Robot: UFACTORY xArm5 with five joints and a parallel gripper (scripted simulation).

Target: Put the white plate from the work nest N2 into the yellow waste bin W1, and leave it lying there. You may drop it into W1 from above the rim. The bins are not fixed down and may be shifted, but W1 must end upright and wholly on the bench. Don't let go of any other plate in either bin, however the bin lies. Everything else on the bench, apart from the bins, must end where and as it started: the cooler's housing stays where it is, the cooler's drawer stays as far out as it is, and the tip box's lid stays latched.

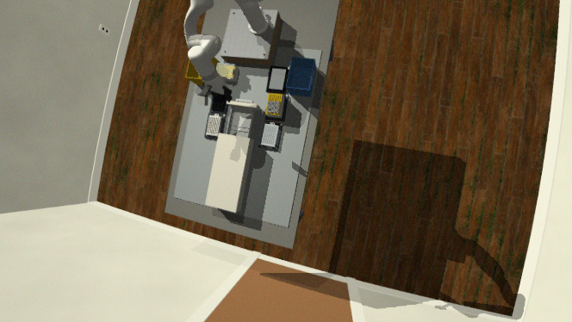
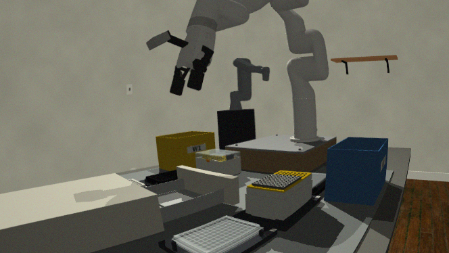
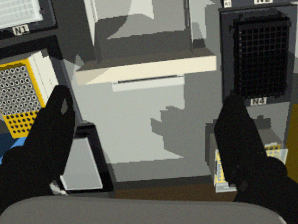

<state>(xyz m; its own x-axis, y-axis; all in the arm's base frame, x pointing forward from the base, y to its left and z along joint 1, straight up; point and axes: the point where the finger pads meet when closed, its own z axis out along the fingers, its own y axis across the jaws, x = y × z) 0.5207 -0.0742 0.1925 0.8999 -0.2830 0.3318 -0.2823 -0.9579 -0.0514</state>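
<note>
My hand is 24 cm above the white plate, 18 cm to the left of it and 11 cm short of it. Round my hand: black plate 24 cm below, 16 cm to the right, 6 cm behind; yellow-topped tip box 22 cm to the left, 21 cm below, 3 cm behind; drawer 24 cm below, 10 cm ahead, 1 cm to the left.
</note>
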